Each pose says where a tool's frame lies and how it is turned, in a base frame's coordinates. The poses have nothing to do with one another.
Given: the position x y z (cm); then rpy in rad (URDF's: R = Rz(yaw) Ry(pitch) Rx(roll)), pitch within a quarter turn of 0, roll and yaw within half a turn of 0.
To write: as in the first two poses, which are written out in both.
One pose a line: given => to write
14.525, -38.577, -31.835, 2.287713, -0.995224, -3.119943 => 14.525, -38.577, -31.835, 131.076, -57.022, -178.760
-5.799, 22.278, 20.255, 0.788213, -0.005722, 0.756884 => -5.799, 22.278, 20.255, 45.161, -0.328, 43.366
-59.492, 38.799, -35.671, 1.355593, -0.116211, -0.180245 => -59.492, 38.799, -35.671, 77.670, -6.658, -10.327
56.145, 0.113, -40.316, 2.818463, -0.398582, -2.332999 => 56.145, 0.113, -40.316, 161.486, -22.837, -133.671
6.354, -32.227, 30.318, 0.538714, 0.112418, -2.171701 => 6.354, -32.227, 30.318, 30.866, 6.441, -124.429
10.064, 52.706, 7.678, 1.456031, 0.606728, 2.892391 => 10.064, 52.706, 7.678, 83.424, 34.763, 165.722
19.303, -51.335, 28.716, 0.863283, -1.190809, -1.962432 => 19.303, -51.335, 28.716, 49.462, -68.228, -112.439
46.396, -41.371, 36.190, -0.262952, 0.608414, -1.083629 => 46.396, -41.371, 36.190, -15.066, 34.860, -62.087
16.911, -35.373, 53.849, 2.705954, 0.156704, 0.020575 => 16.911, -35.373, 53.849, 155.040, 8.978, 1.179
